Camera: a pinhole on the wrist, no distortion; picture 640 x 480 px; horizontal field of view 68.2 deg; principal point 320.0 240.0 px. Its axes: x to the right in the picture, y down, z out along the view. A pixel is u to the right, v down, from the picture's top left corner.
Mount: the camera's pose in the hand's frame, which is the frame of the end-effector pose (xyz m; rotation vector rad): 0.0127 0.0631 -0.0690 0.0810 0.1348 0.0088
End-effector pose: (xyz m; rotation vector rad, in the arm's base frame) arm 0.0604 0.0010 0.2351 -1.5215 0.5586 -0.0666
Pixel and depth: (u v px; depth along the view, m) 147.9 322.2 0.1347
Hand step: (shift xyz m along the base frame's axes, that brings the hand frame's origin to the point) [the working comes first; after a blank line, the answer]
In the camera's frame: -0.0490 0.0234 0.1347

-0.0101 0.0791 -0.0695
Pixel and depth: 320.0 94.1 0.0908
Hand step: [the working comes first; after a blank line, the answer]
In the camera's frame: 0.0000 -0.0280 0.0908

0.0206 0.0095 -0.0350
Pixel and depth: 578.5 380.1 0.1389
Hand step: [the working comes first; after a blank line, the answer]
In the camera's frame: 0.0760 0.0412 0.1389

0.0886 0.0229 -0.1249
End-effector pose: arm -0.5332 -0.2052 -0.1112 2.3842 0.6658 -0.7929
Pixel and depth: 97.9 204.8 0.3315
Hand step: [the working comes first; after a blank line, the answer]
In the camera's frame: -0.1558 -0.0247 0.3315

-0.1700 -0.2057 -0.1232
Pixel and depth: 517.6 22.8 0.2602
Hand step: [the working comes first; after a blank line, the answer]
In the camera's frame: 0.1088 -0.1196 0.2602

0.0018 -0.0024 -0.2383
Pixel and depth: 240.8 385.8 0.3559
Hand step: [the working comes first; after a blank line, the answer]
In the camera's frame: -0.0596 0.1098 0.3559

-0.0301 -0.2900 -0.1585
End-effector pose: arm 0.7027 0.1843 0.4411 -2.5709 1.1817 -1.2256
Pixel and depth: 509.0 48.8 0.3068
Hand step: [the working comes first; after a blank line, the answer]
In the camera's frame: 0.1227 -0.1241 0.3068

0.2621 -0.1107 0.0004
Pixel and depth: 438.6 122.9 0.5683
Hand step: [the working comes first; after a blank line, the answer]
In the camera's frame: 0.1426 -0.1408 0.5683

0.4806 -0.1859 -0.1248
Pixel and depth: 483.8 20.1 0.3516
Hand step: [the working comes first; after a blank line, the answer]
In the camera's frame: 0.1219 -0.1636 0.3516

0.3188 -0.0945 -0.0091
